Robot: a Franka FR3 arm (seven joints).
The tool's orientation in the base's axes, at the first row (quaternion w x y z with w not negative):
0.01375, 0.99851, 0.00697, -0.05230
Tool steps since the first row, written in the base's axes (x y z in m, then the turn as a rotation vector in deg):
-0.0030, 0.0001, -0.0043, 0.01, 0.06, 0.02
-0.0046, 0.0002, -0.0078, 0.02, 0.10, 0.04
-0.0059, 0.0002, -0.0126, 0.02, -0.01, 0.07
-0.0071, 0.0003, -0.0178, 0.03, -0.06, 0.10
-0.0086, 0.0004, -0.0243, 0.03, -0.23, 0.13
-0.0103, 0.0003, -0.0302, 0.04, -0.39, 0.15
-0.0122, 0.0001, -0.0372, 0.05, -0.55, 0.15
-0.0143, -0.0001, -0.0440, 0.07, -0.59, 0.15
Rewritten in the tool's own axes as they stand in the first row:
-0.0025, -0.0003, 0.0046, 0.01, -0.06, -0.02
-0.0038, -0.0005, 0.0082, 0.02, -0.10, -0.04
-0.0045, -0.0006, 0.0131, 0.01, 0.01, -0.07
-0.0052, -0.0009, 0.0184, 0.02, 0.06, -0.10
-0.0060, -0.0012, 0.0250, 0.01, 0.23, -0.13
-0.0071, -0.0013, 0.0311, 0.02, 0.39, -0.14
-0.0082, -0.0013, 0.0383, 0.03, 0.55, -0.14
-0.0096, -0.0013, 0.0452, 0.05, 0.59, -0.14

